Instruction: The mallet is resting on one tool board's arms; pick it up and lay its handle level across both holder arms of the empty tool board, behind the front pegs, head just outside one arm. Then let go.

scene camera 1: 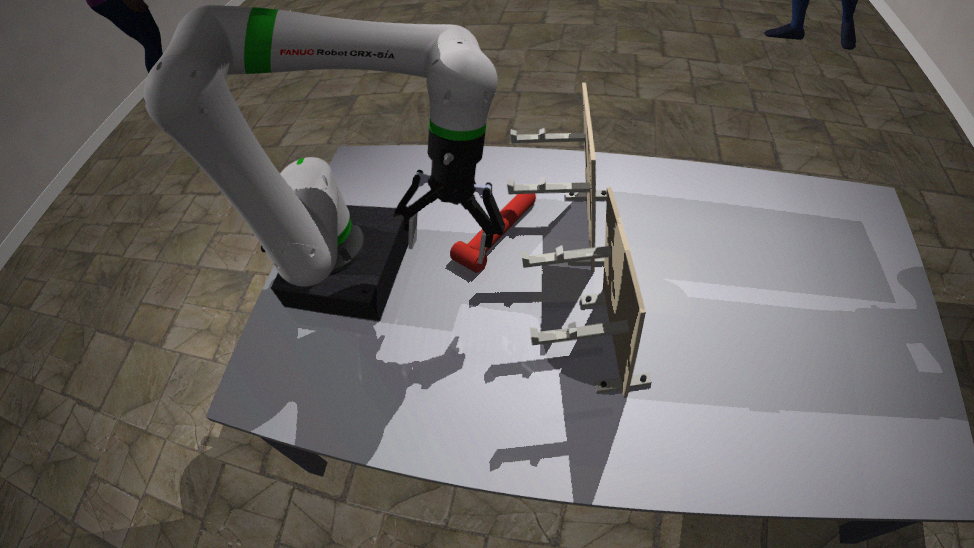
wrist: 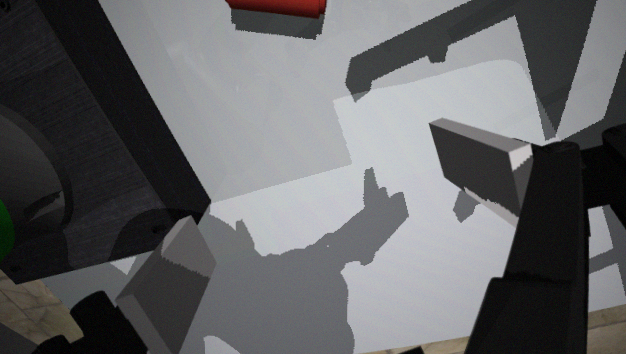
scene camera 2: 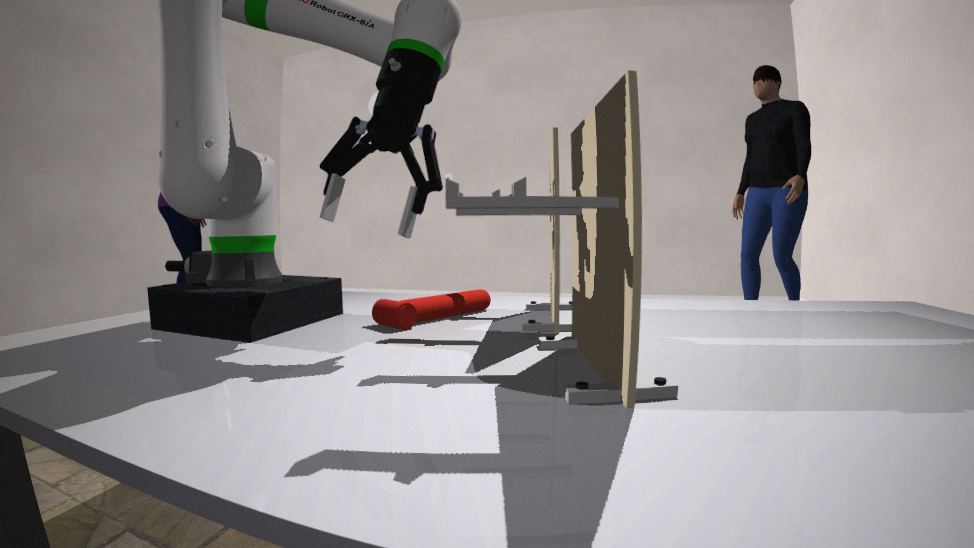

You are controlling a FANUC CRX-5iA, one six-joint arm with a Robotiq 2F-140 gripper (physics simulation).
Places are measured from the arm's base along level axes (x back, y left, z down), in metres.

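Pixels of known places: gripper, fingertip midpoint: [scene camera 1: 446, 251] [wrist: 317, 196] [scene camera 2: 363, 227]; arm's base, origin of the base link: [wrist: 2, 170] [scene camera 2: 244, 282].
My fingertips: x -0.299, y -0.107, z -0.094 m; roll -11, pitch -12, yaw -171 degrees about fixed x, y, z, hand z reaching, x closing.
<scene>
For each thing: its middle in the pictures, then the offset to it from my fingertips. Level surfaces: height alone.
- red mallet, body centre: [scene camera 2: 440, 306] [scene camera 1: 498, 225] dx -0.074, dy +0.192, dz +0.148 m
- far tool board, body centre: [scene camera 2: 524, 231] [scene camera 1: 564, 177] dx -0.231, dy +0.198, dz +0.009 m
- table, its level: dz +0.170 m
The red mallet [scene camera 1: 466, 256] [scene camera 2: 435, 310] [wrist: 280, 6] lies on the table, not on any arms. Its head is toward the robot base and its handle runs away toward the far board. My gripper [scene camera 1: 446, 241] [scene camera 2: 367, 216] [wrist: 317, 196] is open and empty, well above the table. In the wrist view part of the mallet head shows at the top edge, beyond the fingers. The near tool board [scene camera 1: 632, 293] [scene camera 2: 633, 272] stands upright with two bare holder arms [scene camera 1: 578, 332] [scene camera 2: 531, 203]. The far tool board [scene camera 1: 589, 156] [scene camera 2: 555, 265] also has two bare arms [scene camera 1: 561, 187].
The black robot base block [scene camera 1: 326, 299] [scene camera 2: 204, 313] [wrist: 115, 110] stands to the left of the mallet on the table [scene camera 1: 783, 456] [scene camera 2: 783, 477]. The holder arms of both boards stick out toward the robot side, above the table. Shadows of arms and gripper fall on the table.
</scene>
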